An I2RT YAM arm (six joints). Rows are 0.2 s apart.
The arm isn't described. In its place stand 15 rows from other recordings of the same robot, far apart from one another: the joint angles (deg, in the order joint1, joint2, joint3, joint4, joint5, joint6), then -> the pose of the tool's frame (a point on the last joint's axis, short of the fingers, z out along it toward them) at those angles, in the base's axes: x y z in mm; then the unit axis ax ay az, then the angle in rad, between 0 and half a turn.
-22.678 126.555 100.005 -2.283 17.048 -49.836 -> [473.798, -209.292, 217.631, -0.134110, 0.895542, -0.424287, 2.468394]
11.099 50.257 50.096 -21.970 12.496 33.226 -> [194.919, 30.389, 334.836, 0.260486, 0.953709, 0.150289, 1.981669]
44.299 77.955 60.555 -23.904 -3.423 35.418 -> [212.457, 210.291, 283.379, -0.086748, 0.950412, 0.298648, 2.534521]
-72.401 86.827 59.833 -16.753 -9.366 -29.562 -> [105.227, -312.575, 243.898, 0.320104, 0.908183, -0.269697, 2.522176]
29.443 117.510 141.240 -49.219 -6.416 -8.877 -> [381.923, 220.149, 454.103, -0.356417, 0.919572, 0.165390, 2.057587]
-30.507 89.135 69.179 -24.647 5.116 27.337 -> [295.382, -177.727, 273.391, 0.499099, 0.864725, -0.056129, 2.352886]
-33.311 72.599 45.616 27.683 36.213 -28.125 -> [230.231, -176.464, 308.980, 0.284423, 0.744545, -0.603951, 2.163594]
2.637 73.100 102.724 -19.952 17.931 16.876 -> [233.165, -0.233, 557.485, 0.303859, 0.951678, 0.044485, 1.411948]
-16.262 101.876 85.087 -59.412 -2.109 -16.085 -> [338.623, -97.412, 252.112, -0.000683, 0.999871, -0.016025, 2.900120]
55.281 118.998 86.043 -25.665 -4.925 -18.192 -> [249.913, 366.032, 168.020, -0.602693, 0.787475, 0.129013, 2.650681]
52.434 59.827 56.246 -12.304 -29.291 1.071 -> [130.452, 198.172, 357.560, -0.522655, 0.697514, 0.490209, 2.253045]
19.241 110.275 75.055 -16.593 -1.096 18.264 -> [390.641, 137.071, 182.725, -0.011752, 0.992768, 0.119476, 2.517879]
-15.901 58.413 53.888 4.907 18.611 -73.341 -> [226.187, -76.249, 379.591, -0.257166, 0.732166, -0.630713, 2.278487]
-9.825 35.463 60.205 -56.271 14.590 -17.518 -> [91.891, -25.015, 366.988, 0.004255, 0.968746, -0.248018, 2.220289]
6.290 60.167 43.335 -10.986 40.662 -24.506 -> [231.033, 2.129, 281.867, -0.044590, 0.910759, -0.410524, 2.250337]
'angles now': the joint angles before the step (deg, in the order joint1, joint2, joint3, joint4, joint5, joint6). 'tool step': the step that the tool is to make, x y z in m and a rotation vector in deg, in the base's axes. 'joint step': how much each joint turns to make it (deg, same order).
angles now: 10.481, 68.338, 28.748, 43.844, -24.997, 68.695
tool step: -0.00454, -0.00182, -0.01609, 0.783, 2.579, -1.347
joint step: -0.042, 0.361, -3.034, 1.525, 1.374, 1.273
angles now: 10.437, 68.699, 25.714, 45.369, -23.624, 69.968
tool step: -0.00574, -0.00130, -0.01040, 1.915, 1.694, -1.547
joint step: 0.188, -0.195, -2.644, 2.023, 1.817, 2.304
